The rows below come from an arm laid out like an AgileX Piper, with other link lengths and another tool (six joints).
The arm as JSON. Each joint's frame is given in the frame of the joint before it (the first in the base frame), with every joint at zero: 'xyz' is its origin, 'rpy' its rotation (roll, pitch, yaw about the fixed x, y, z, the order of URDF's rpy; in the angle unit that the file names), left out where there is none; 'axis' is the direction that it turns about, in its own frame. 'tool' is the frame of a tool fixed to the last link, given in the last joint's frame.
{
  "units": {
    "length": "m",
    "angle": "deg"
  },
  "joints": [
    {
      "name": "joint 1",
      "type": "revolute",
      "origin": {
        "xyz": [
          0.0,
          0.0,
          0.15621
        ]
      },
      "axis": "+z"
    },
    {
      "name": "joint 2",
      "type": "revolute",
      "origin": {
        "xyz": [
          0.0,
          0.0,
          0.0
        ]
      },
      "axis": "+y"
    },
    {
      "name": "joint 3",
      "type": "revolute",
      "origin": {
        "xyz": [
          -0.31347,
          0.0,
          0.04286
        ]
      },
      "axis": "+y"
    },
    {
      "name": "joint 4",
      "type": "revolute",
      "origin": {
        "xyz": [
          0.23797,
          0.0,
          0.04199
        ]
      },
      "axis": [
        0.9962,
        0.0,
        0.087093
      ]
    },
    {
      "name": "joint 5",
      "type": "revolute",
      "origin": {
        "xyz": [
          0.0,
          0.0,
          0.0
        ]
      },
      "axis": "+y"
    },
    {
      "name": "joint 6",
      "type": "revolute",
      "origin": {
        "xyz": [
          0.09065,
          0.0,
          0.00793
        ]
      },
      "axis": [
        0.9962,
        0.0,
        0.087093
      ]
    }
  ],
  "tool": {
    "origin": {
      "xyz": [
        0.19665,
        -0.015,
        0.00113
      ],
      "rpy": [
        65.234,
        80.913,
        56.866
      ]
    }
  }
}
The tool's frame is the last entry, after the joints.
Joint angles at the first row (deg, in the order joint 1, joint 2, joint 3, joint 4, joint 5, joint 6):
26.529, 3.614, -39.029, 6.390, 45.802, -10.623
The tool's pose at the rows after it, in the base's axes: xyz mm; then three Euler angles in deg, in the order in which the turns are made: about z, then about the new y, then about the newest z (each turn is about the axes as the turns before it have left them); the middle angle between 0 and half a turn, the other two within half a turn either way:
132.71, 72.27, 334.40, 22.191, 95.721, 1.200
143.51, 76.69, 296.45, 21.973, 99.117, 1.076
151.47, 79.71, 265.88, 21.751, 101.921, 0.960
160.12, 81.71, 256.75, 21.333, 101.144, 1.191
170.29, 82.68, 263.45, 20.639, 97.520, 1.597
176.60, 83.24, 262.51, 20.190, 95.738, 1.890
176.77, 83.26, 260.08, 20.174, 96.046, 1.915
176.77, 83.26, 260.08, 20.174, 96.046, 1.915
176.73, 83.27, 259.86, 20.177, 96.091, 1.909
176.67, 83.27, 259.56, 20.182, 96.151, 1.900
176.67, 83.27, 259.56, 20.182, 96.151, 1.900
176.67, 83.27, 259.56, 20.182, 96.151, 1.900
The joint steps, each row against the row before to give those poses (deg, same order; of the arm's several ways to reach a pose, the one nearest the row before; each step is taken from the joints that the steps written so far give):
0.000, -1.176, 3.917, 0.000, -2.464, 0.000
-0.003, -0.563, 6.161, 0.004, -2.215, -0.004
0.001, 0.000, 4.862, -0.001, -2.072, 0.001
0.003, 0.000, 3.576, -0.063, -4.397, 0.006
-0.004, 0.000, 2.990, -0.232, -6.674, -0.009
0.002, 0.001, 2.570, -0.124, -4.402, 0.064
0.006, -0.001, 0.236, -0.062, 0.064, 0.121
0.000, 0.000, 0.000, 0.000, 0.000, 0.000
-0.006, 0.001, 0.000, 0.013, 0.045, -0.012
0.000, -0.002, -0.002, -0.003, 0.065, 0.002
0.000, 0.000, 0.000, 0.000, 0.000, 0.000
0.000, 0.000, 0.000, 0.000, 0.000, 0.000

